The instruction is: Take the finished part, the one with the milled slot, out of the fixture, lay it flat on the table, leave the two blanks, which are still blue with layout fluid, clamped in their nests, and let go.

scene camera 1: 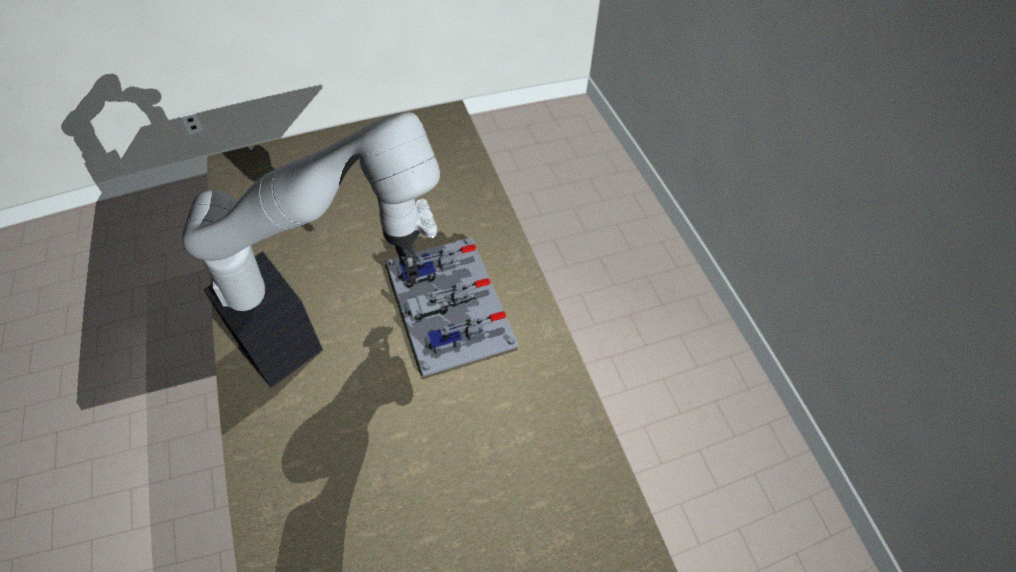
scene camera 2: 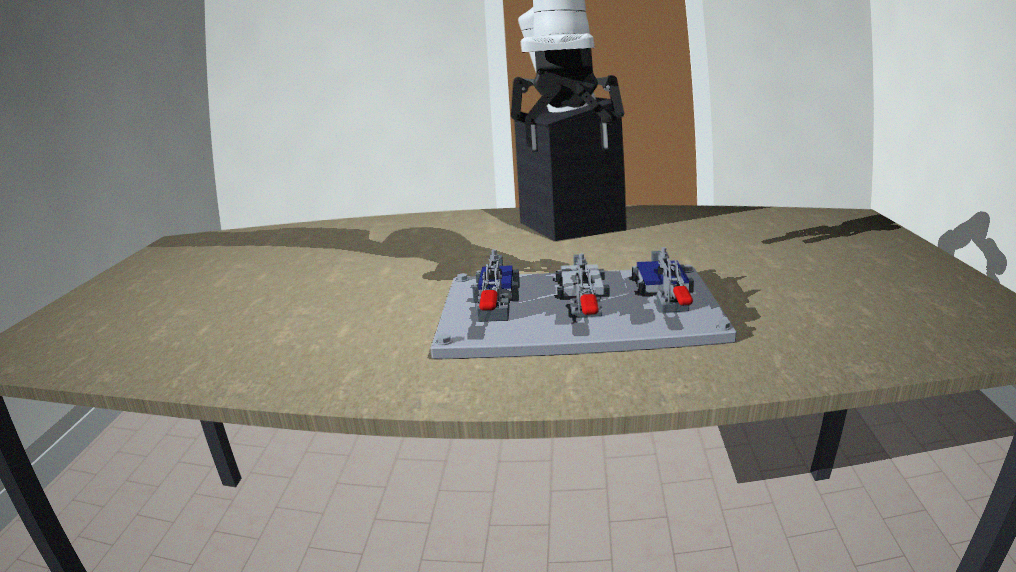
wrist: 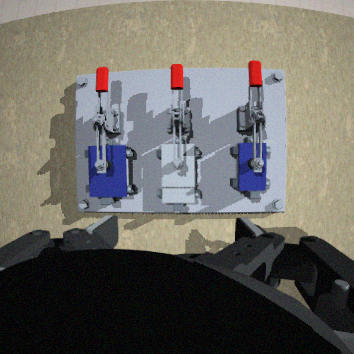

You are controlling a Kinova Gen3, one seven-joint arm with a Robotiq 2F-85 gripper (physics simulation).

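Places are measured from the arm's base along level axes (x up, y ahead, z left), in centimetres.
Pixels of known places: gripper, fingertip midpoint: (scene camera 1: 407, 266) (scene camera 2: 570, 149) (wrist: 175, 229); arm's base, origin of the base link: (scene camera 1: 243, 290).
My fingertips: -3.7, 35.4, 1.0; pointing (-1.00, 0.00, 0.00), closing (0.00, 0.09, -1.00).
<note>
For each thing: its top centre in the pictures, then the offset to it from my fingertips, as dx, dy, dz. Level surfaces: height alone.
- finished part, middle of its top: (scene camera 2: 581, 275) (wrist: 177, 173) (scene camera 1: 427, 302) -16.3, +3.2, +0.9
- grey fixture plate, middle of its top: (scene camera 2: 584, 302) (wrist: 177, 139) (scene camera 1: 448, 300) -17.9, +8.5, +1.5
- wider blue blank, middle of its top: (scene camera 2: 662, 270) (wrist: 106, 170) (scene camera 1: 417, 266) -15.8, +2.6, +11.9
- narrower blue blank, middle of its top: (scene camera 2: 495, 274) (wrist: 252, 166) (scene camera 1: 444, 335) -15.3, +5.4, -9.9
- mottled table, its level: dx -19.4
The finished part (scene camera 1: 420, 307) (scene camera 2: 593, 281) (wrist: 170, 172), pale grey with a thin slot line across it, sits in the middle nest of the grey fixture plate (scene camera 1: 469, 357) (scene camera 2: 568, 338) (wrist: 220, 82). The middle clamp's arm reaches over it. A wider blue blank (scene camera 1: 426, 270) (scene camera 2: 648, 274) (wrist: 116, 177) sits in the nest at the left in the wrist view, and a narrower blue blank (scene camera 1: 442, 338) (scene camera 2: 506, 276) (wrist: 244, 175) at the right, each under its clamp arm. My gripper (scene camera 1: 410, 278) (scene camera 2: 569, 136) (wrist: 175, 229) is open and empty, high above the table. In the wrist view its fingertips show below the plate's near edge.
Three red clamp handles (wrist: 102, 79) (wrist: 177, 76) (wrist: 255, 73) lie back over the plate, on the side away from the robot base. The black pedestal (scene camera 1: 273, 333) (scene camera 2: 572, 177) stands behind the fixture in scene camera 2. The mottled table (scene camera 1: 497, 461) (scene camera 2: 284, 341) surrounds the plate.
</note>
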